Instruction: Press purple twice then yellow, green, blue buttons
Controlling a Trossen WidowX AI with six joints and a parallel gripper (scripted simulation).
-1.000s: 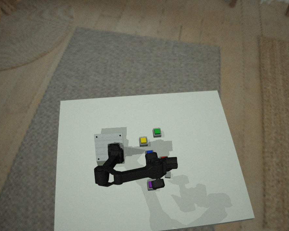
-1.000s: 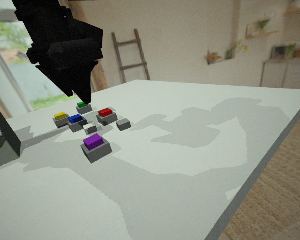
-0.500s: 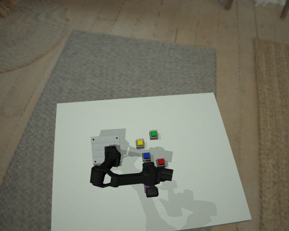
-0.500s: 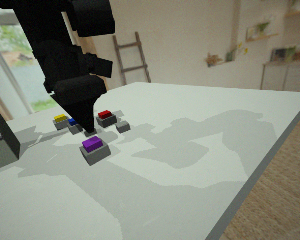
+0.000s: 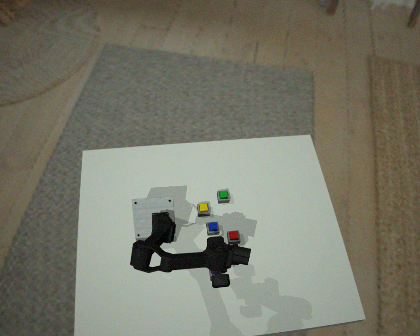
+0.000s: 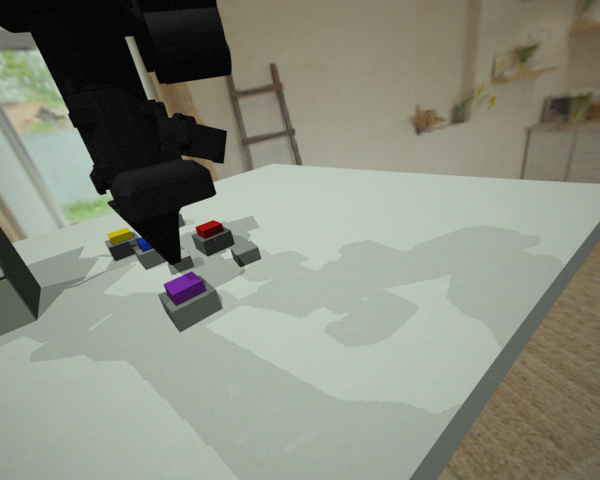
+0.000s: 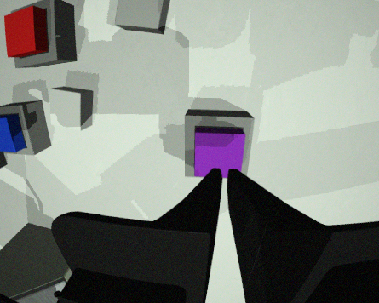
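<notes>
Right now my gripper tip is 3 cm above the purple button. The rest, counted from my gripper tip: grey block 10 cm ahead, 6 cm to the left, 5 cm below; small white block 3 cm ahead, 13 cm to the left, 5 cm below; red button 9 cm ahead, 15 cm to the left, 3 cm below.
</notes>
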